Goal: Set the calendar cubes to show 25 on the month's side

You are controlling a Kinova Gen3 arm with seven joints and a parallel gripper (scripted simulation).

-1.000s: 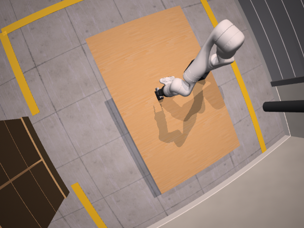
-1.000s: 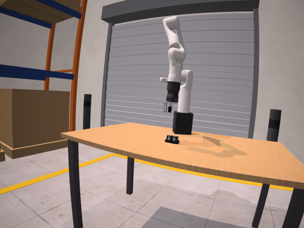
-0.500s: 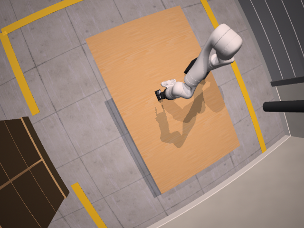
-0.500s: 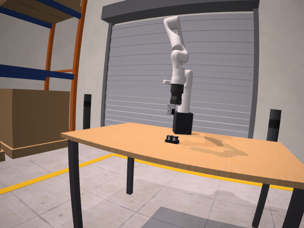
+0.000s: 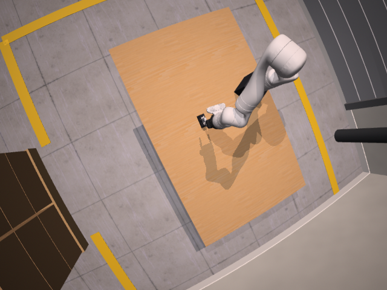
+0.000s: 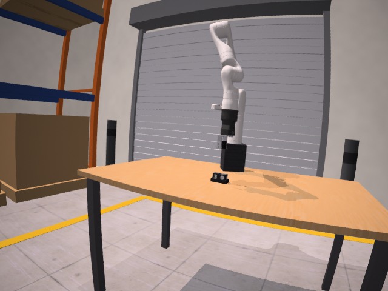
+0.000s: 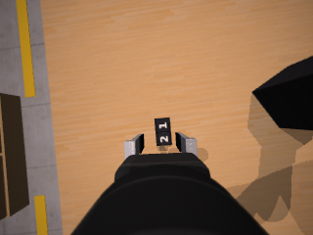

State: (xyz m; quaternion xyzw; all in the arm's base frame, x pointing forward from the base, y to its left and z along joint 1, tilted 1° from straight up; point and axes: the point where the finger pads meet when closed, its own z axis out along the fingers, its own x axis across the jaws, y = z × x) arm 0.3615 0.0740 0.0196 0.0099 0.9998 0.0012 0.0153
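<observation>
Right now my hand is 10 mm past the black cube, 20 mm to the left of it and 150 mm above it. From my hand the other things lie so: black tray 10 mm behind, 170 mm below.
</observation>
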